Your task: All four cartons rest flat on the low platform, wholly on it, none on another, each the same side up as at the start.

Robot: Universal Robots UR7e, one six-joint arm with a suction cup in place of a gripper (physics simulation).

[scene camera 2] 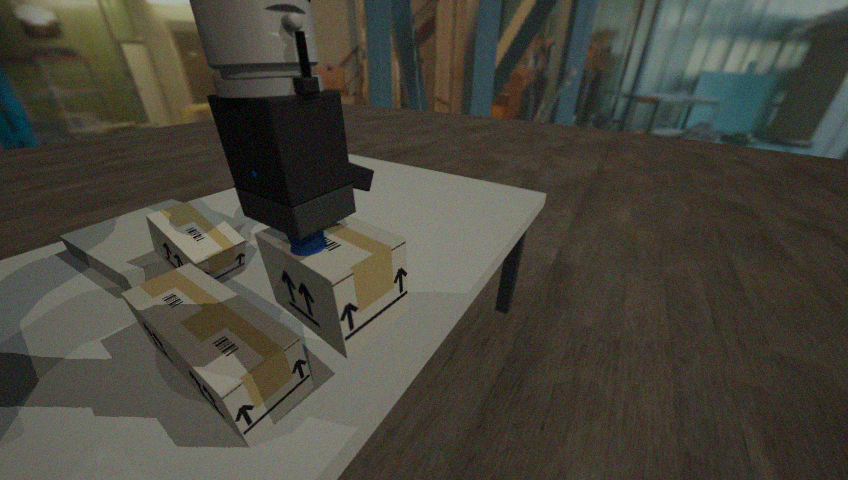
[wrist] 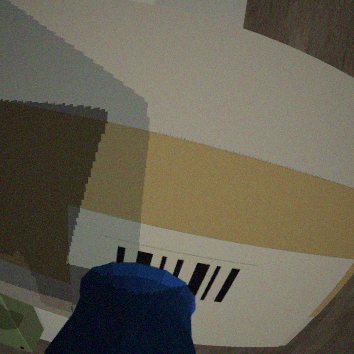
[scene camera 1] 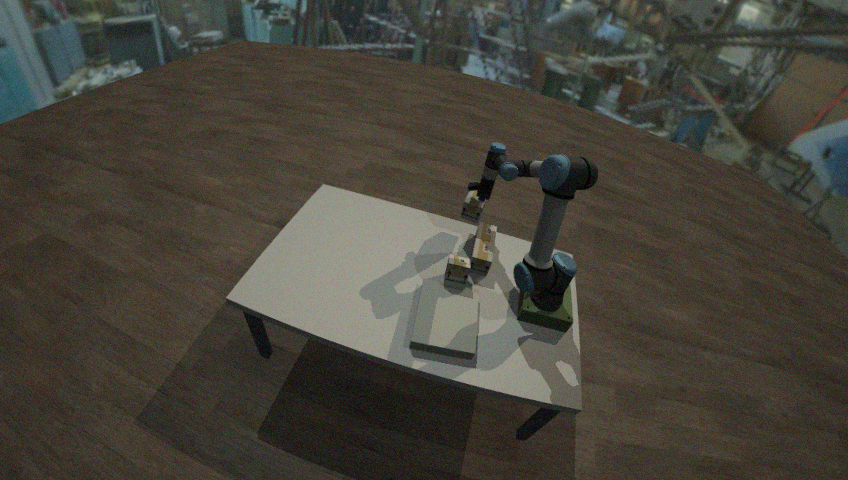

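Where they show: hand, tool point: (scene camera 2: pixel 310 257) (wrist: pixel 139 271) (scene camera 1: pixel 481 201); arm's base, link origin: (scene camera 1: pixel 545 298).
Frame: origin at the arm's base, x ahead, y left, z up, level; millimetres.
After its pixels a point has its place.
My suction cup (scene camera 1: pixel 480 196) {x 391, y -389, z 128 mm} (scene camera 2: pixel 308 245) (wrist: pixel 137 280) is shut on the top of a carton (scene camera 1: pixel 473 204) {x 423, y -327, z 139 mm} (scene camera 2: pixel 368 267) {x 404, y -455, z 135 mm} (wrist: pixel 240 200) {x 429, y -409, z 142 mm}, off its middle beside the barcode. This carton hangs above the table near its edge, arrows pointing up. Two more cartons stand end to end on the table: one carton (scene camera 1: pixel 486 232) {x 324, y -295, z 26 mm} (scene camera 2: pixel 252 350) {x 325, y -344, z 25 mm} nearer the table edge, the other carton (scene camera 1: pixel 482 254) {x 320, y -131, z 25 mm} (scene camera 2: pixel 163 294) {x 306, y -153, z 25 mm} behind it in scene camera 2. A fourth carton (scene camera 1: pixel 458 267) {x 409, y 39, z 67 mm} (scene camera 2: pixel 193 231) {x 403, y -29, z 42 mm} stands on the table close to the end of the low platform (scene camera 1: pixel 446 330) {x 383, y 294, z -23 mm} (scene camera 2: pixel 107 240) {x 317, y 238, z -23 mm}. No carton shows on the platform.
The white table (scene camera 1: pixel 309 255) {x 1058, y 107, z -71 mm} (scene camera 2: pixel 452 205) {x 1001, y -227, z -71 mm} carries everything. The arm's green base (scene camera 1: pixel 544 315) {x 3, y 101, z 0 mm} (wrist: pixel 17 320) {x 5, y -133, z -14 mm} stands at its right side in scene camera 1. The two end-to-end cartons lie between the hanging carton and the base.
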